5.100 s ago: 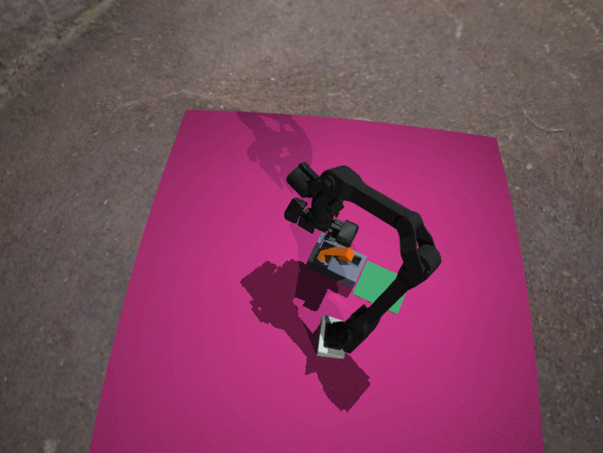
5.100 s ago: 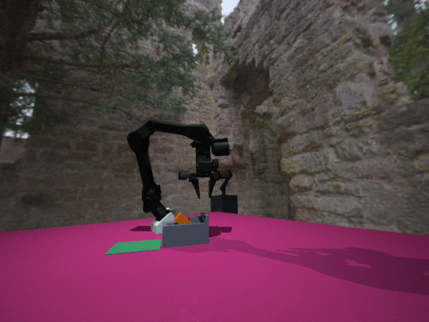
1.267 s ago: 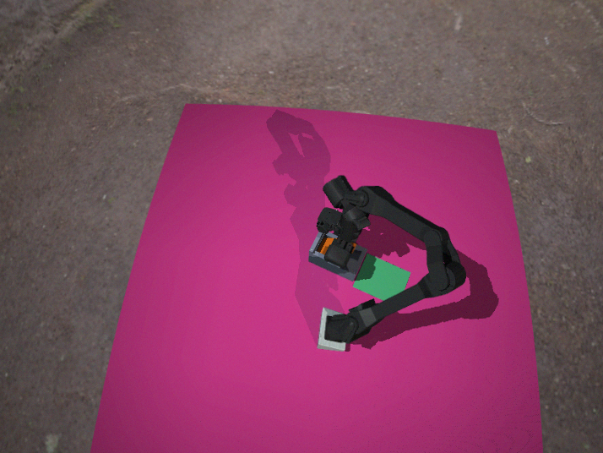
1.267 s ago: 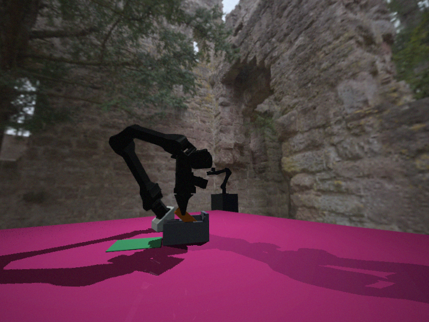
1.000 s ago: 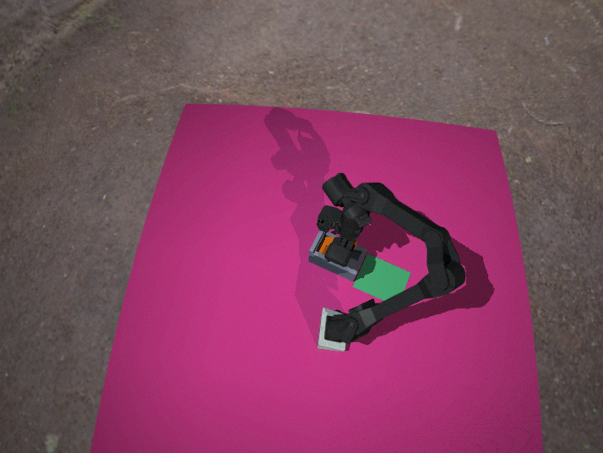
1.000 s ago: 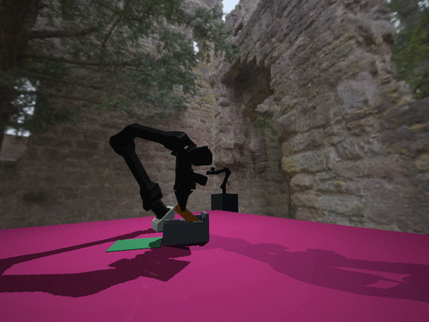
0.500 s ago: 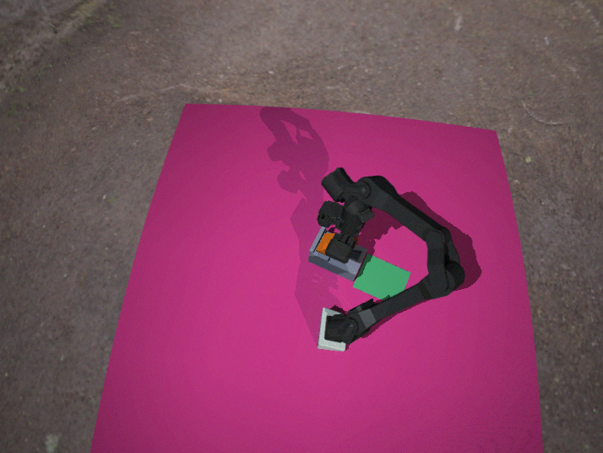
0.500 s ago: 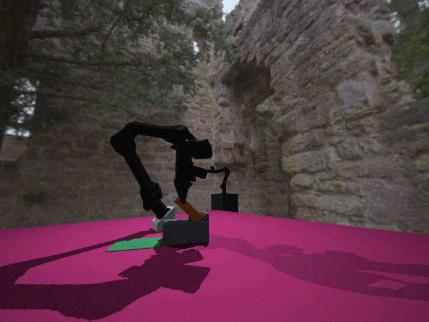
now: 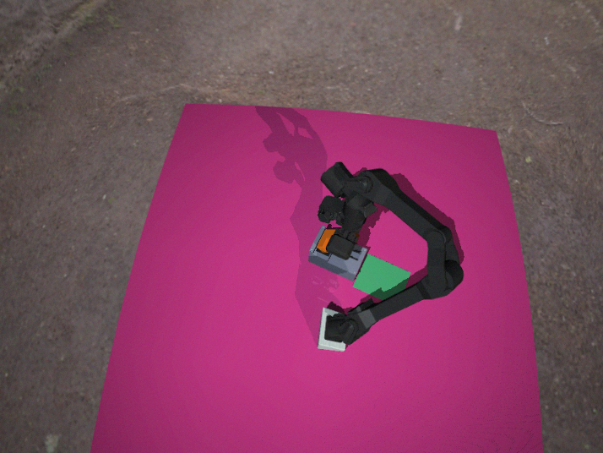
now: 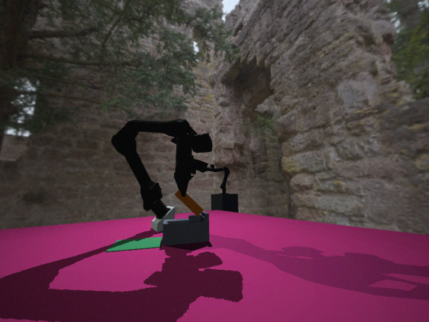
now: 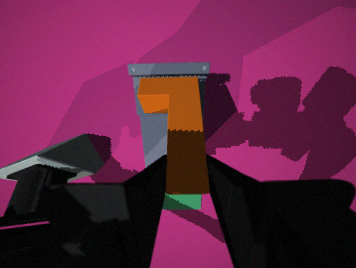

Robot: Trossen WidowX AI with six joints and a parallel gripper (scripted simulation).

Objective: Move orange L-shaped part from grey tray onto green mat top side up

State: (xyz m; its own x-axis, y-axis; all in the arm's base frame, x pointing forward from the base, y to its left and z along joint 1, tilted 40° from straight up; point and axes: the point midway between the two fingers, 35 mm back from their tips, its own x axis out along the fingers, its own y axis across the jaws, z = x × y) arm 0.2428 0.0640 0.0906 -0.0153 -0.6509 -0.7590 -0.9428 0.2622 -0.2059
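My gripper tip is now 6 cm past the green mat, 13 cm to the left of it and 16 cm above it. The rest, counted from my gripper tip: orange L-shaped part 3 cm to the left, 3 cm below.
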